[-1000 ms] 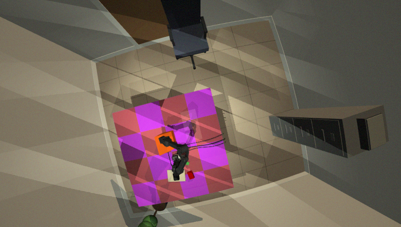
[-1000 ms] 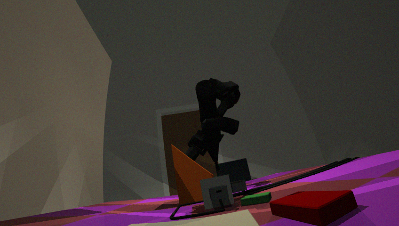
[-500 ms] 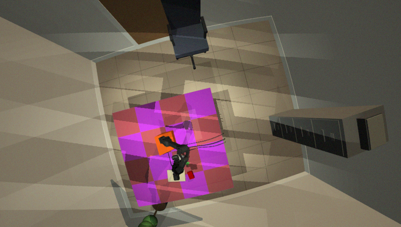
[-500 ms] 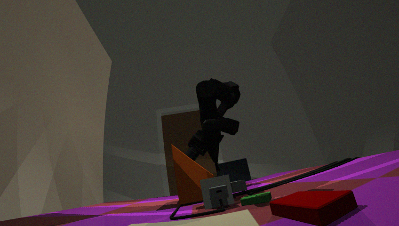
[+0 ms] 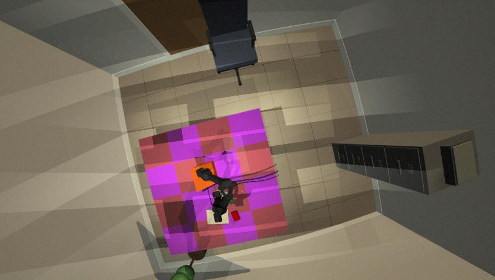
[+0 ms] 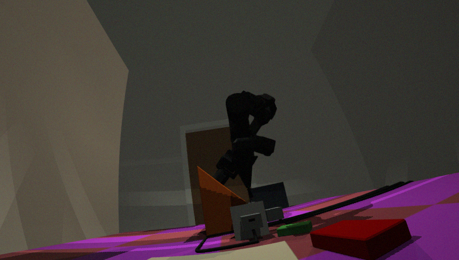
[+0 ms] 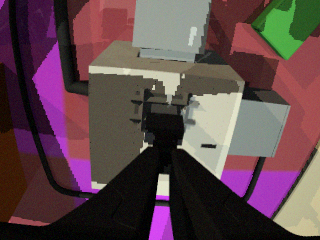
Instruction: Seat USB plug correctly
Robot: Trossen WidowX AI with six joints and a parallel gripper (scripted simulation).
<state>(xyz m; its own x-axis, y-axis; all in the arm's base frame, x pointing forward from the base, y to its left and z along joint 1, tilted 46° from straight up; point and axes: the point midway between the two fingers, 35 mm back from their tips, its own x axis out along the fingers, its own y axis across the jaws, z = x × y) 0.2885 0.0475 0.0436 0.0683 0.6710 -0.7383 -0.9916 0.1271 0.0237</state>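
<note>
My gripper tip is 50 mm above the USB socket. The rest, counted from my gripper tip: dark USB plug (20 mm below); then pale sheet (220 mm ahead, 130 mm to the right, 110 mm below); then green block (100 mm ahead, 50 mm to the left, 110 mm below).
</note>
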